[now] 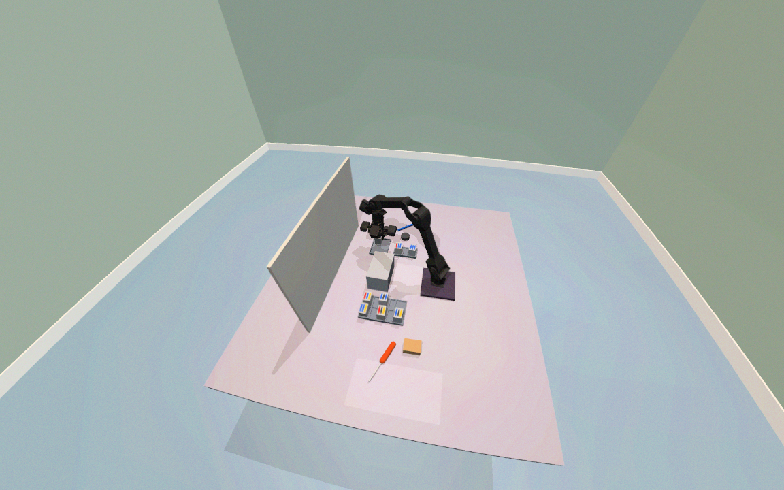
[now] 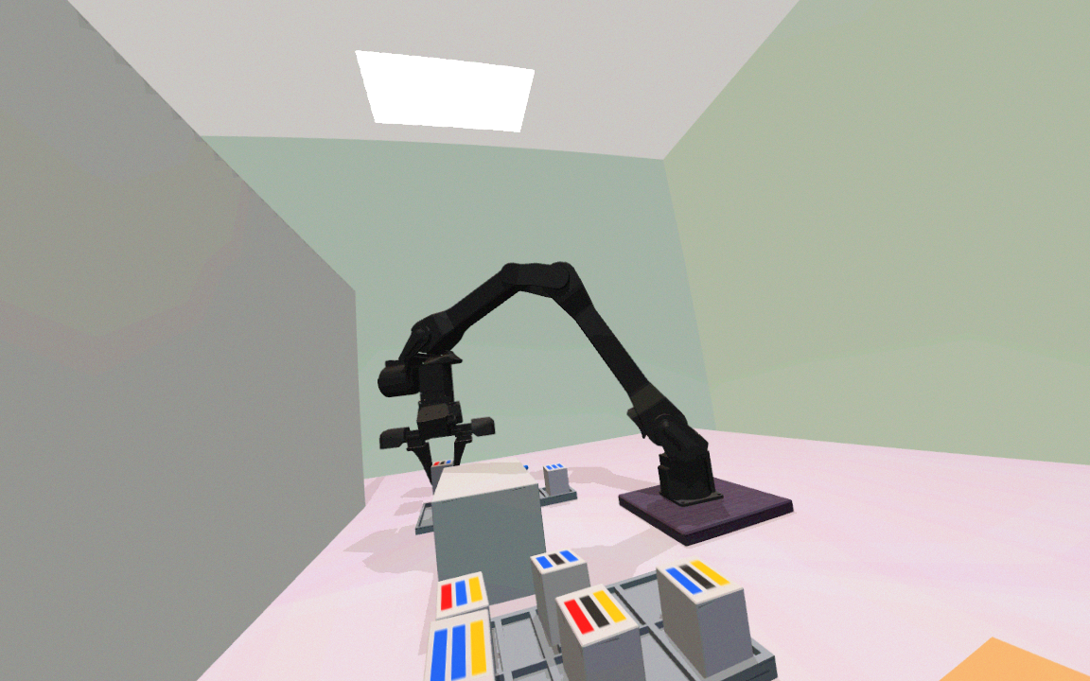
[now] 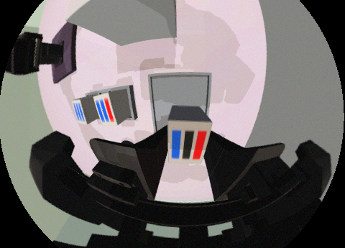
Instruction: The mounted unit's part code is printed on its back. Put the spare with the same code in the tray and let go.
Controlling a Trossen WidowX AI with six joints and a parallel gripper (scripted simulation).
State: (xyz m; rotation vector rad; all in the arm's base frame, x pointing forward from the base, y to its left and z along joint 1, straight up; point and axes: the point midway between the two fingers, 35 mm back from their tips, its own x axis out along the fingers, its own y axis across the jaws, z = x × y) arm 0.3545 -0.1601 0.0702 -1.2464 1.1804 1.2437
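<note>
Now: gripper tip 1 cm past the grey tray and 5 cm above it. From my gripper tip the other things lie so: blue pen 12 cm behind, 20 cm to the right, 5 cm below; mounted unit 8 cm behind, 21 cm to the left; black puck 12 cm behind, 11 cm to the right, 4 cm below.
</note>
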